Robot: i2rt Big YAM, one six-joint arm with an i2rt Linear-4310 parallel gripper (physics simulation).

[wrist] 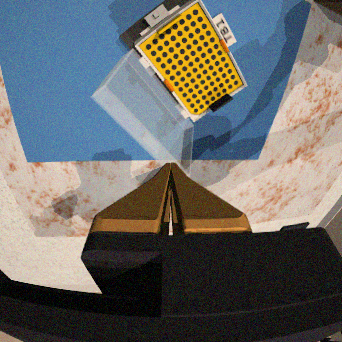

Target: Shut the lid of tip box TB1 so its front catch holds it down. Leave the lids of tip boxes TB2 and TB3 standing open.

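Places are measured from the arm's base along level axes (x ahead, y left, z up), in metres.
Where they show: gripper, fingertip midpoint: (170, 170).
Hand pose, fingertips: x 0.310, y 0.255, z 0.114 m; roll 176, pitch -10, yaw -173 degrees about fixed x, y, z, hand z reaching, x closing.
Things, the pixels of their top centre, and the offset from my fingertips. "pt": a spot on its surface instead. Level surfaces: height alone.
- Tip box TB1, middle of its top: (199, 67) dz -0.126, dx -0.050, dy -0.043 m
- black catch, surface spot: (220, 103) pt dz -0.129, dx -0.086, dy -0.003 m
- blue mat, its level: dz -0.201 m
Tip box TB1 (192, 59) stands in the upper middle of the wrist view, with a yellow perforated top full of dark round holes, orange tabs and a black catch (220, 103) at its lower right side. Its white label (223, 30) reads TB1. Its clear lid (142, 102) stands open, hinged along the box's lower left side and reaching down toward the fingertips. My gripper (170, 170) is shut and empty, its tips at the lower corner of the lid in the view; whether they touch it I cannot tell. TB2 and TB3 do not show.
The box stands on a blue mat (60, 115), whose near edge runs just above the fingertips. Around the mat is a white table top with rusty speckles (120, 195). A dark base plate with a white tag marked L (156, 16) shows at the box's upper left.
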